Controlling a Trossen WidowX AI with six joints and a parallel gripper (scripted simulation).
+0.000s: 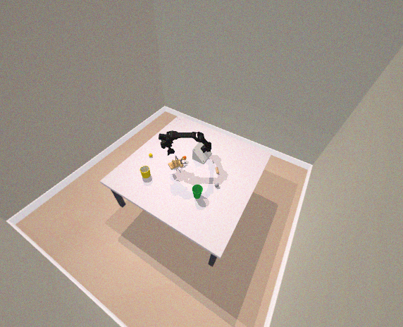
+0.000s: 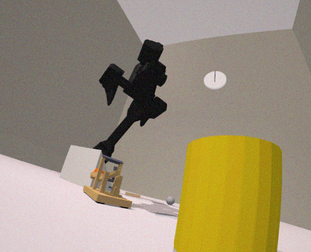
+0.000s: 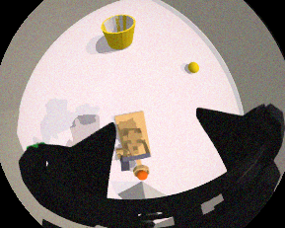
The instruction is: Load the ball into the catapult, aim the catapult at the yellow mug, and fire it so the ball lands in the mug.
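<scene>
The orange ball is 140 mm behind my gripper tip, 130 mm below it and 120 mm to the left of it. Also, from my gripper tip: yellow mug (220 mm ahead, 170 mm below, 90 mm to the right); then wooden catapult (140 mm below, 100 mm to the left, 80 mm behind); then yellow ball (230 mm to the right, 180 mm below).
</scene>
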